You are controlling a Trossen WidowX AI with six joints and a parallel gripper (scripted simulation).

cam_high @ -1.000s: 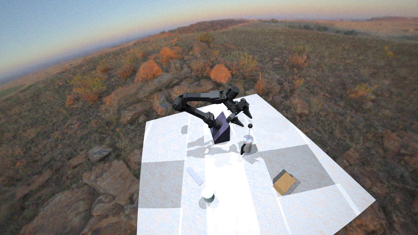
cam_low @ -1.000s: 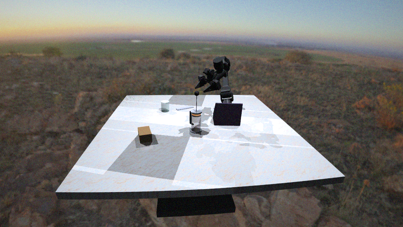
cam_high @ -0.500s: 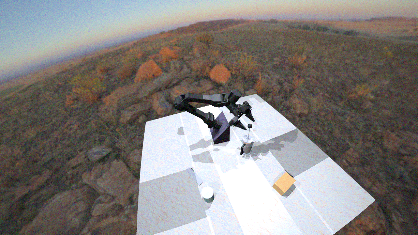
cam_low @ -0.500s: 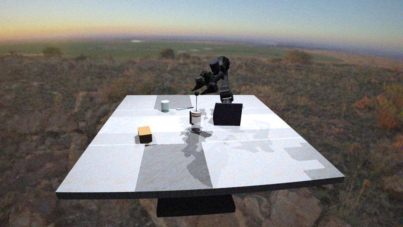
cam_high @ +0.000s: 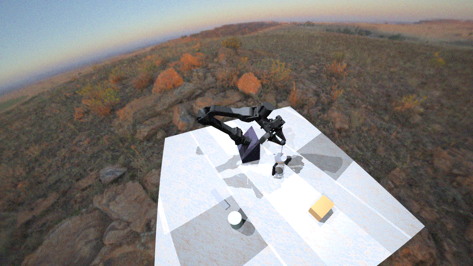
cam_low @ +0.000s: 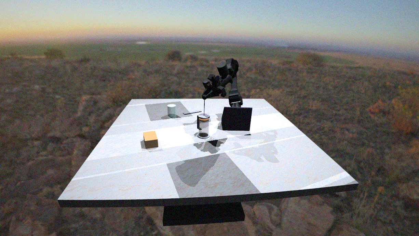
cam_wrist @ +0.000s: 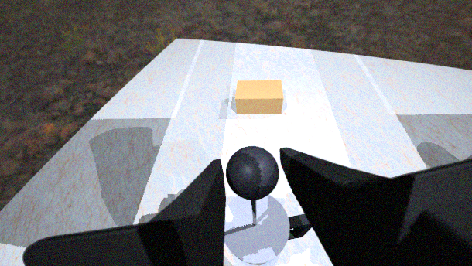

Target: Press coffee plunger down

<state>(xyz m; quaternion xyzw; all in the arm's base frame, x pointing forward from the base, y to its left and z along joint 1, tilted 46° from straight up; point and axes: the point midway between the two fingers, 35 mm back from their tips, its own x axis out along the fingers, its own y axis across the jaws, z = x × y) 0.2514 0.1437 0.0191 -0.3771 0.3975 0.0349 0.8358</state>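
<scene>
The glass coffee press lies 20 mm to the right of my gripper tip and 130 mm below it. From my gripper tip the other things lie so: thin flat grey strip (410 mm to the right, 250 mm below).
</scene>
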